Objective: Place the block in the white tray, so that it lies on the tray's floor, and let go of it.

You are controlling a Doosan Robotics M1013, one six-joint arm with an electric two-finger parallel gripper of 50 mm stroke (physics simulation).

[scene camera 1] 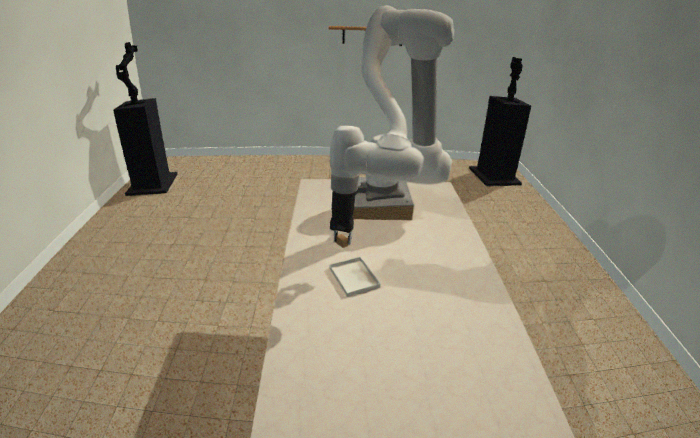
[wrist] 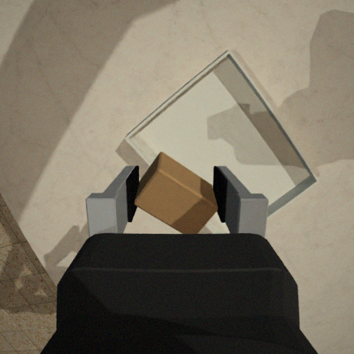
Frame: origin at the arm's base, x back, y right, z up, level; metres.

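Seen in the pictures: gripper, fingertip midpoint: [scene camera 1: 342, 242]; arm's base, link origin: [scene camera 1: 382, 190].
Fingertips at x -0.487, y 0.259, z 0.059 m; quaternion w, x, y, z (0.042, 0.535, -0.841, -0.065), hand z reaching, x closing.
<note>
Offsets run from my fingertips to a thing's top centre. Level surfaces: height alone.
A brown block {dy +0.001, dx -0.002, dz +0.024 m} [scene camera 1: 342, 239] [wrist: 175, 192] is held between the two fingers of my gripper [scene camera 1: 342, 238] [wrist: 175, 183]. The block sits turned at an angle to the finger pads, and its corners meet them. The white tray {dy -0.040, dx -0.044, dz -0.111 m} [scene camera 1: 337, 280] [wrist: 272, 117] stands on the pale mat, turned at an angle, with grey rims. In scene camera 1 the gripper and block hang above the mat, behind the tray. In the wrist view the block is above the tray's near left edge and covers part of it. No block shows on the tray's floor.
The pale mat {dz -0.132 m} [scene camera 1: 412, 361] [wrist: 165, 30] lies under the tray and the arm's base [scene camera 1: 384, 211]. Tiled floor [scene camera 1: 206, 247] borders it. Two black pedestals [scene camera 1: 141, 147] [scene camera 1: 503, 142] with small dark arms stand far back, left and right. Shadows of the arm fall on mat and tray.
</note>
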